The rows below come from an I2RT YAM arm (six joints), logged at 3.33 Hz.
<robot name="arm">
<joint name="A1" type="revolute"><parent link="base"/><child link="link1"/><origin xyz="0 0 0.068" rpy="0 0 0"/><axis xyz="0 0 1"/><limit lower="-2.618" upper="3.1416"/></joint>
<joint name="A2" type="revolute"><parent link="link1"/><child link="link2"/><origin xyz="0.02 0.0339 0.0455" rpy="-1.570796 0 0"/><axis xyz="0 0 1"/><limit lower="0" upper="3.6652"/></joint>
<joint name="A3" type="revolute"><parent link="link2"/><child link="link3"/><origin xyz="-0.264 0 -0.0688" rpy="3.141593 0 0"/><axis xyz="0 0 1"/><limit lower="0" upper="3.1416"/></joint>
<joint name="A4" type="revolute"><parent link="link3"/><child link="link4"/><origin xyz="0.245 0.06 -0.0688" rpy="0 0 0"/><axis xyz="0 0 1"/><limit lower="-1.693" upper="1.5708"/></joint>
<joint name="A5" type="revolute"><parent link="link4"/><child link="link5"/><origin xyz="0.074 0.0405 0.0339" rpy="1.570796 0 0"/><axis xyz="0 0 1"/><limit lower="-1.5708" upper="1.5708"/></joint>
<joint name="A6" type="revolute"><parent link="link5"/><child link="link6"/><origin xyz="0.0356 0 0.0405" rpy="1.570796 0 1.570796"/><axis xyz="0 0 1"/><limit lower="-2.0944" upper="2.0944"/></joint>
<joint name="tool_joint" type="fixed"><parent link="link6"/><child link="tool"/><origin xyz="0 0 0" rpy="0 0 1.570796"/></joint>
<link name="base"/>
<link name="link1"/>
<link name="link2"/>
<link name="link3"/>
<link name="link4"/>
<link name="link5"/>
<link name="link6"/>
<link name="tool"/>
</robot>
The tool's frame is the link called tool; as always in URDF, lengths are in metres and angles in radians.
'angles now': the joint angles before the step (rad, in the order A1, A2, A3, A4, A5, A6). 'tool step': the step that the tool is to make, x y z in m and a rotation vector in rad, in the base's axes. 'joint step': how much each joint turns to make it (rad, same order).
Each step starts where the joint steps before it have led.
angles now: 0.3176 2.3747 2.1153 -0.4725 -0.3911 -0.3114
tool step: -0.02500 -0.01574 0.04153 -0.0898 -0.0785 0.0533
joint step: -0.0123 -0.1457 -0.0811 -0.0673 0.0246 -0.1349
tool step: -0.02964 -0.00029 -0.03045 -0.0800 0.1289 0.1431
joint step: 0.0137 -0.0554 -0.1564 -0.0968 -0.0600 -0.1303
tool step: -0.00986 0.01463 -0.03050 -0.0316 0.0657 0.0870
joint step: 0.0338 0.0307 -0.0509 -0.0138 -0.0228 -0.0538
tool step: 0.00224 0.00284 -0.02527 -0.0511 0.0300 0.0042
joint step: 0.0061 0.0491 -0.0076 0.0030 0.0335 -0.0185
